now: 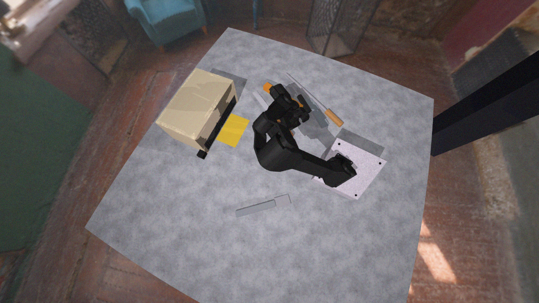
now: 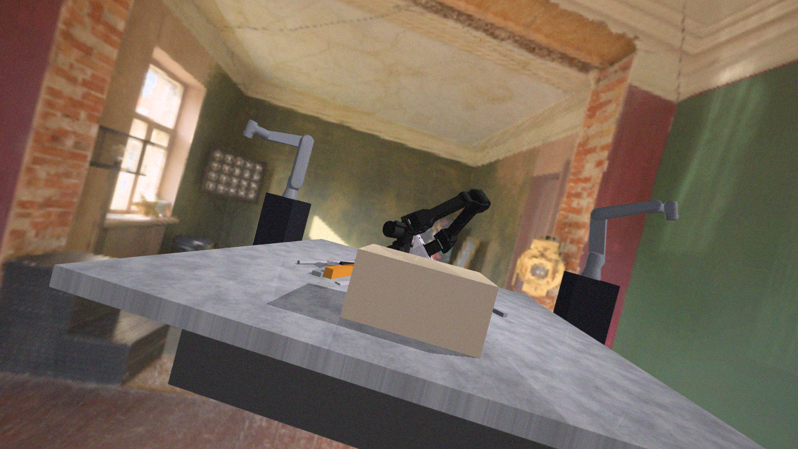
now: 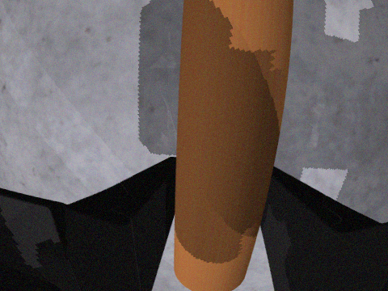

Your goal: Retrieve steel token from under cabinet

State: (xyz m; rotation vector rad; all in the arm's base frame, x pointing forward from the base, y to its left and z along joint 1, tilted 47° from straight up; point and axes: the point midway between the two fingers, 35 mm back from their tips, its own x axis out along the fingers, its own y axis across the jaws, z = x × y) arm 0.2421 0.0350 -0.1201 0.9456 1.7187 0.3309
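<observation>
Right now my gripper tip is 8 cm past the grey bar and 17 cm to the left of it. The rest, counted from my gripper tip: flat grey token 32 cm ahead, 9 cm to the left, 1 cm below; then orange bar 11 cm ahead, 16 cm to the right; then black-handled tool 3 cm ahead, 20 cm to the right.
</observation>
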